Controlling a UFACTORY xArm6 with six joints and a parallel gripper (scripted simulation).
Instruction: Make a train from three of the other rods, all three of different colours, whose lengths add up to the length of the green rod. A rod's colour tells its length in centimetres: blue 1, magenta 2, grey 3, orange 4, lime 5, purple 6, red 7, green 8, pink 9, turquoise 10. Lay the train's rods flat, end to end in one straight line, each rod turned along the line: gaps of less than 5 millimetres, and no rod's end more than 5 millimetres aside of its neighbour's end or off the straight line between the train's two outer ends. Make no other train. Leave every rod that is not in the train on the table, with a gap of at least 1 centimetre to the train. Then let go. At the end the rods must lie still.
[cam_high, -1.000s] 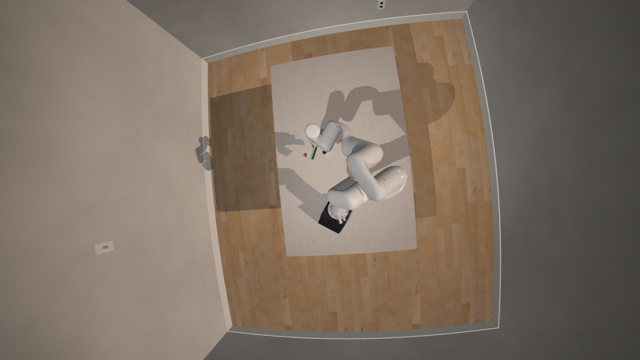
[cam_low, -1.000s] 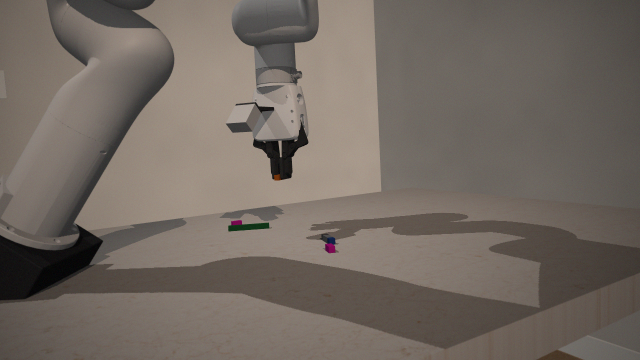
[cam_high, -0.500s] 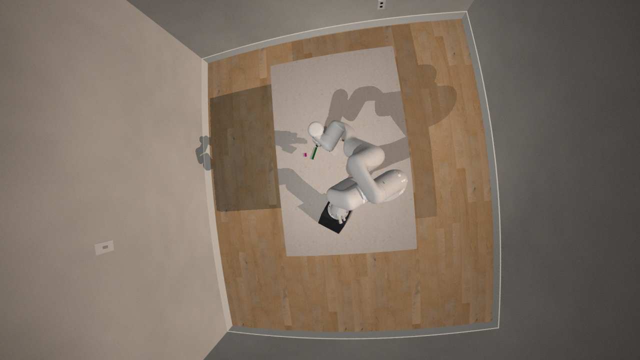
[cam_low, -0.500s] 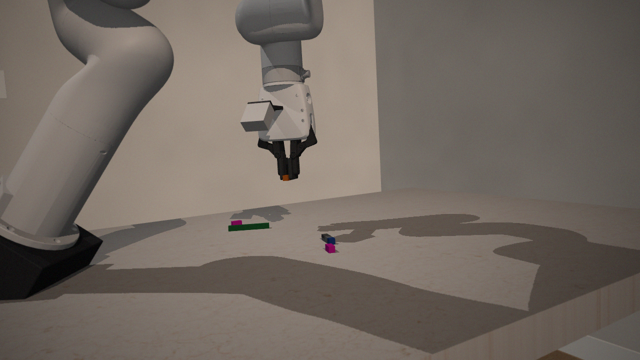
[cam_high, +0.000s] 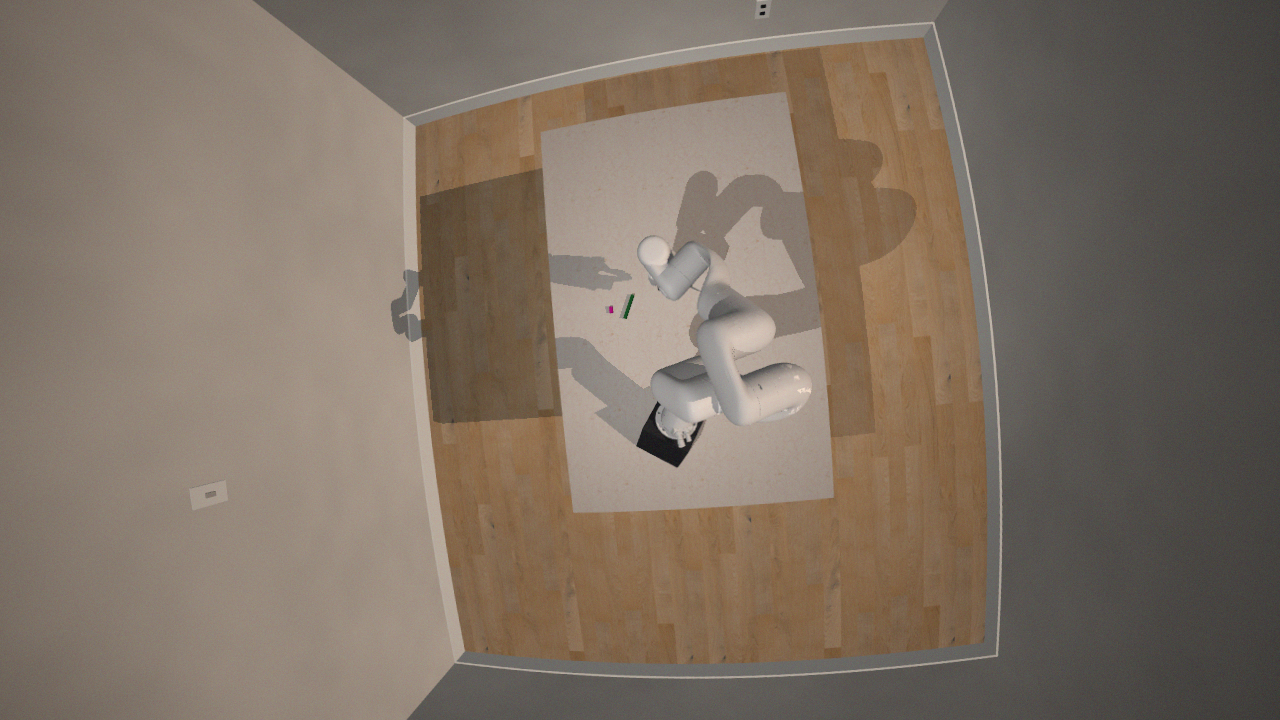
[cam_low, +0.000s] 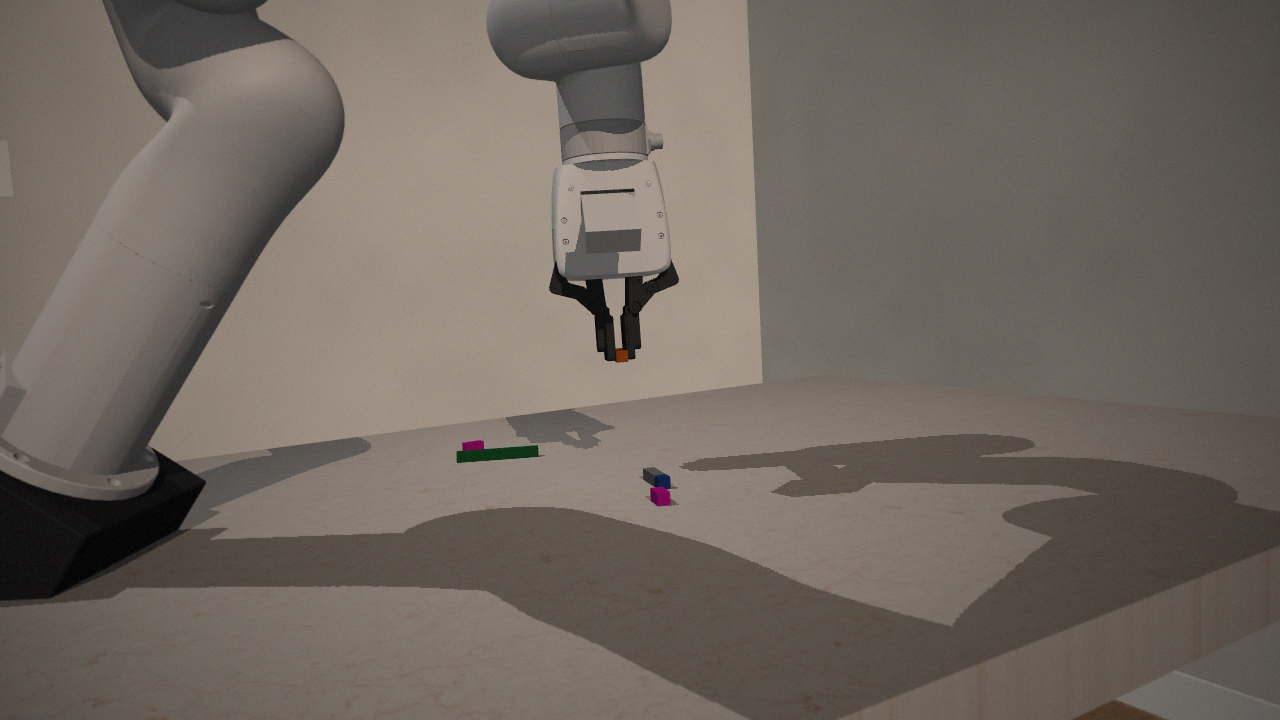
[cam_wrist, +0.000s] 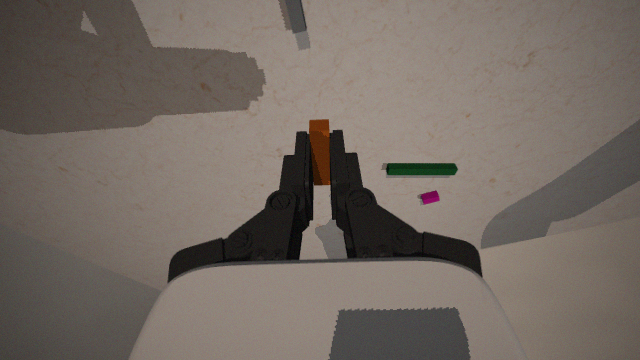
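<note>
Right now the grey rod is 2 cm behind my hand, 5 cm to the right of it and 12 cm below it. Round my hand: green rod: 3 cm behind, 15 cm to the left, 12 cm below; blue rod: 3 cm behind, 7 cm to the right, 12 cm below; orange rod: 2 cm below.
</note>
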